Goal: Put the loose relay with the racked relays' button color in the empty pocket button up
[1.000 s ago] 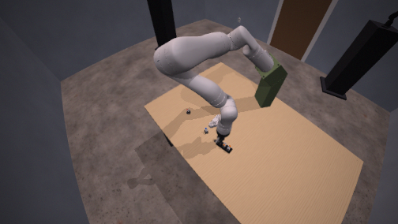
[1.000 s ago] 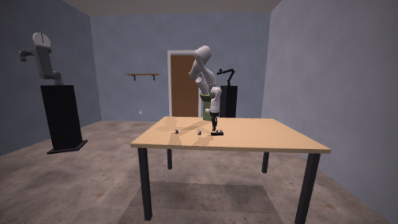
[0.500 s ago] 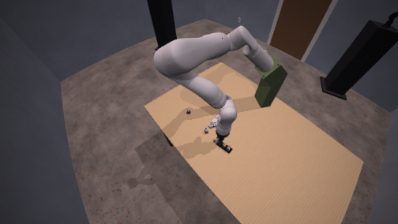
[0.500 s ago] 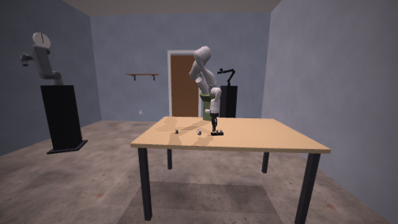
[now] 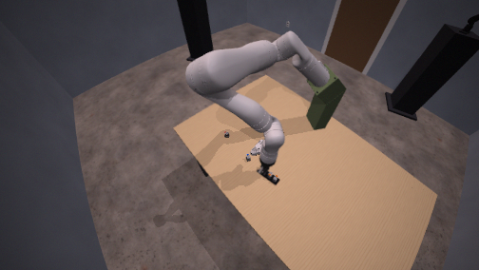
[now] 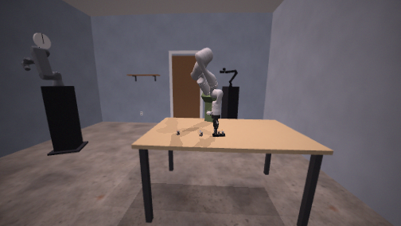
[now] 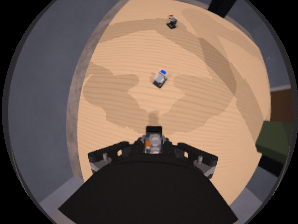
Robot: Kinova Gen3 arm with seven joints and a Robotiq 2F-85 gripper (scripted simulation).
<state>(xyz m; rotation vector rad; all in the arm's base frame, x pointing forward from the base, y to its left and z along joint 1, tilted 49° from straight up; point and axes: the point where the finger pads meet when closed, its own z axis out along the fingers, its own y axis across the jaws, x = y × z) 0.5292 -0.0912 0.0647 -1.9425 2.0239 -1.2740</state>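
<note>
The rack lies 1 cm ahead of my hand, 3 cm to the left of it and 4 cm below it.
</note>
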